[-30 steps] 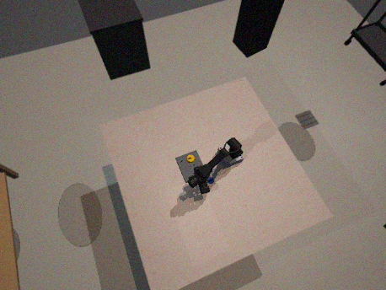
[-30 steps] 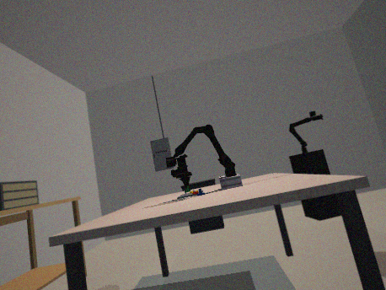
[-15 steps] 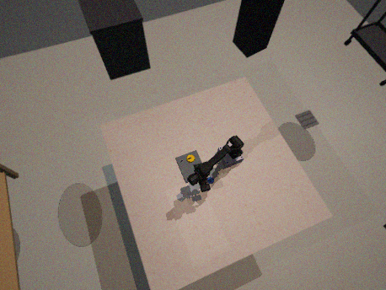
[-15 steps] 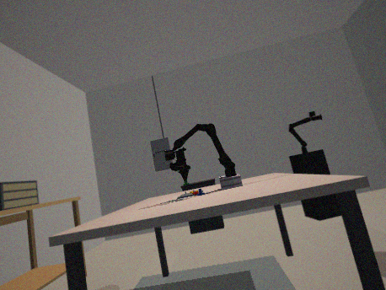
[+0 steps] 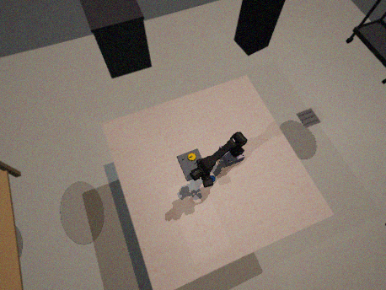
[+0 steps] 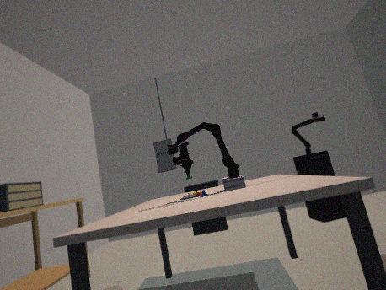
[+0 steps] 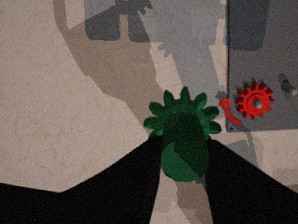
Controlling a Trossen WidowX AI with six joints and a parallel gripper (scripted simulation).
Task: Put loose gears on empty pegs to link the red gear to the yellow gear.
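The red gear is 4 cm behind my gripper tip, 7 cm to the right of it and 14 cm below it. Also, from my gripper tip: dark blue gear: 7 cm behind, 1 cm to the left, 14 cm below; green gear: 1 cm below; red arrow: 5 cm behind, 5 cm to the right, 15 cm below.
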